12 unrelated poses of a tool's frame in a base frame.
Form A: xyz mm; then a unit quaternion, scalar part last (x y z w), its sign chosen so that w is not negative.
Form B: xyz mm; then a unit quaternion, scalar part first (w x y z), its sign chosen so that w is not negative. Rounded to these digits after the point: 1 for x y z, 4 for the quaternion.
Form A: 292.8 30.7 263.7 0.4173 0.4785 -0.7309 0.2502
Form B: 292.8 30.7 263.7 0.2502 0.4173 0.4785 -0.7309
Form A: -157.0 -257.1 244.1 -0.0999 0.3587 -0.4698 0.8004
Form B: -157.0 -257.1 244.1 0.8004 -0.0999 0.3587 -0.4698
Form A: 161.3 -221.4 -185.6 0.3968 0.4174 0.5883 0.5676
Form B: 161.3 -221.4 -185.6 0.5676 0.3968 0.4174 0.5883
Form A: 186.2 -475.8 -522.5 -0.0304 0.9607 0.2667 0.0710
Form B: 186.2 -475.8 -522.5 0.0710 -0.0304 0.9607 0.2667
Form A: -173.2 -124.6 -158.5 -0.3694 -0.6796 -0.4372 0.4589
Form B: -173.2 -124.6 -158.5 0.4589 -0.3694 -0.6796 -0.4372
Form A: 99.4 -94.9 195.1 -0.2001 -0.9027 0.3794 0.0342
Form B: 99.4 -94.9 195.1 0.0342 -0.2001 -0.9027 0.3794
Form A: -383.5 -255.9 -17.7 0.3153 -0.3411 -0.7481 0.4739
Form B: -383.5 -255.9 -17.7 0.4739 0.3153 -0.3411 -0.7481
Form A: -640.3 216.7 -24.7 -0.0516 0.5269 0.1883 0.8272
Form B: -640.3 216.7 -24.7 0.8272 -0.0516 0.5269 0.1883
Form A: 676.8 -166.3 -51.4 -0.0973 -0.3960 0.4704 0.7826
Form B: 676.8 -166.3 -51.4 0.7826 -0.0973 -0.3960 0.4704
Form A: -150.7 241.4 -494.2 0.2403 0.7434 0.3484 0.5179
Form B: -150.7 241.4 -494.2 0.5179 0.2403 0.7434 0.3484
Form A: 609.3 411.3 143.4 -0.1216 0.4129 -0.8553 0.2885
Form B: 609.3 411.3 143.4 0.2885 -0.1216 0.4129 -0.8553
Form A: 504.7 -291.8 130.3 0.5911 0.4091 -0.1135 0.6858
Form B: 504.7 -291.8 130.3 0.6858 0.5911 0.4091 -0.1135
